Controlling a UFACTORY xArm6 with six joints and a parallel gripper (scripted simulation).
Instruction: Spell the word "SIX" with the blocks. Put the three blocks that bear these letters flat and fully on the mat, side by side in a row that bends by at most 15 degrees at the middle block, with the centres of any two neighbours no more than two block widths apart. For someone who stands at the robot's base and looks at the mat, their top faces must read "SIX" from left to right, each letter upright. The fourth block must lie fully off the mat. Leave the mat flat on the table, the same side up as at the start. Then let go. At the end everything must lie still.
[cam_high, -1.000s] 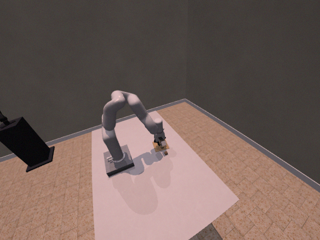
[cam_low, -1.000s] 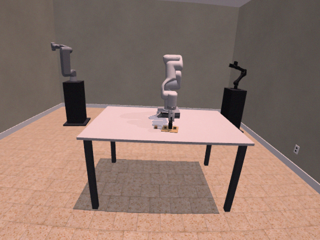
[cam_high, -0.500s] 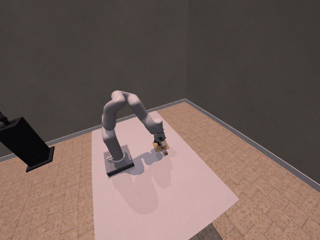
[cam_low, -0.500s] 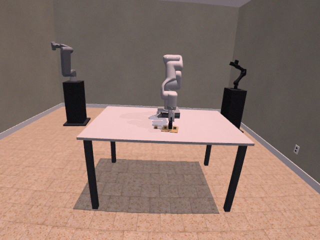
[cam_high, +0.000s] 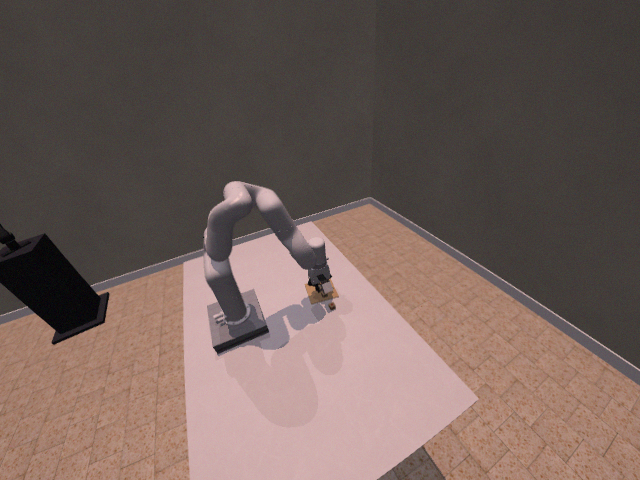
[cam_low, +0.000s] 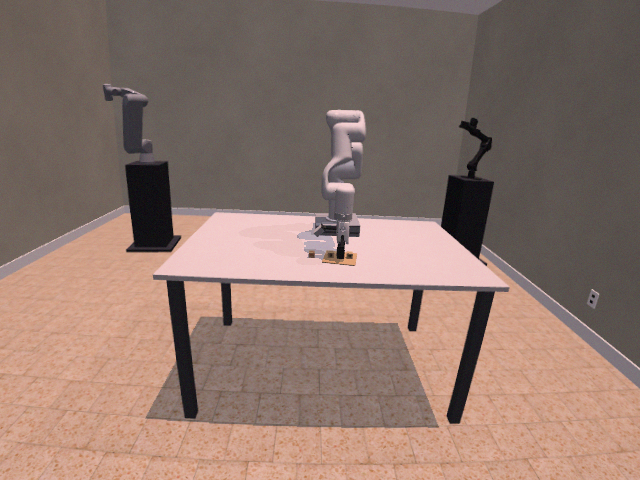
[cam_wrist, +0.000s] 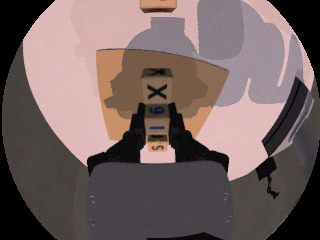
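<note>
Now: hand 2 cm above the tan mat.
</note>
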